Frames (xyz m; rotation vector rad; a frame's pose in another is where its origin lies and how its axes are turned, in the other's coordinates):
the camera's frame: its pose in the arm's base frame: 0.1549 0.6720 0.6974 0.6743 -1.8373 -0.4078
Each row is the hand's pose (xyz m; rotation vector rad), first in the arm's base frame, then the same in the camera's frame.
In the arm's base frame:
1: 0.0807 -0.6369 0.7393 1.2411 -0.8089 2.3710
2: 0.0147 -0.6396 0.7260 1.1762 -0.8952 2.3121
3: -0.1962 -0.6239 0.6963 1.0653 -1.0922 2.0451
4: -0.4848 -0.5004 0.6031 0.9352 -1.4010 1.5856
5: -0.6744 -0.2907 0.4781 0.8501 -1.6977 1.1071
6: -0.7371 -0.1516 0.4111 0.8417 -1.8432 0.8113
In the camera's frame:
1: 0.8670 -0.9783 0.1086 2.3493 0.7748 0.5963
2: 0.8756 -0.9713 0.1751 2.2598 0.7480 0.6438
3: 0.8975 -0.9226 0.3818 1.9648 0.7141 0.6706
4: 0.8250 -0.8066 0.6793 1.5173 0.5760 0.6366
5: 0.6500 -0.6665 0.8922 1.1208 0.3560 0.5354
6: 0.5296 -0.5804 0.9688 0.9156 0.2173 0.4300

